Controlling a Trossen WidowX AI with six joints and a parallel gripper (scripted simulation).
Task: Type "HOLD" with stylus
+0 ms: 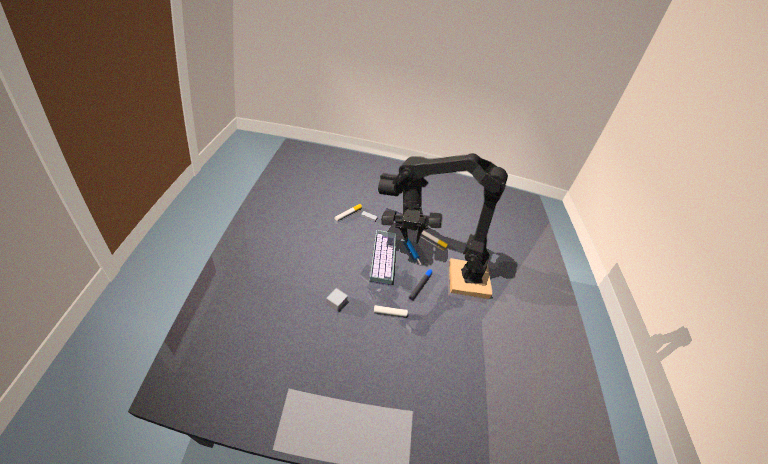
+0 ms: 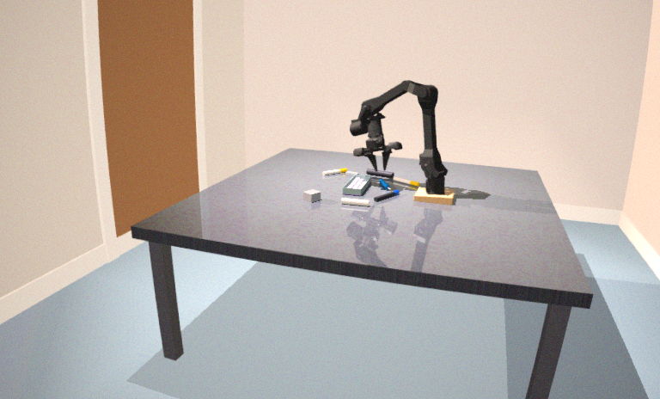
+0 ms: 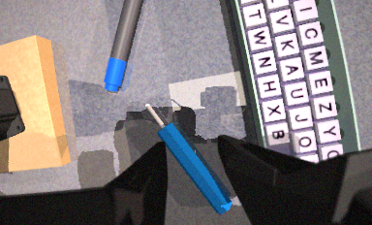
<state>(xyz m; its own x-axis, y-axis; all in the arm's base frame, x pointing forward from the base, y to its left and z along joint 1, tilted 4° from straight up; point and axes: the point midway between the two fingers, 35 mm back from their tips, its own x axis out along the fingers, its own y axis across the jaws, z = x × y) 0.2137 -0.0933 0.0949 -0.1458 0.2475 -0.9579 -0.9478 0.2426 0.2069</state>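
Right now the blue stylus is 6 cm below my gripper tip and 3 cm behind it. Also, from my gripper tip: dark bar (19 cm to the right, 6 cm below, 1 cm ahead); thin grey tip (6 cm below, 4 cm behind, 3 cm to the left); blue-capped dark pen (10 cm to the left, 6 cm below, 5 cm behind).
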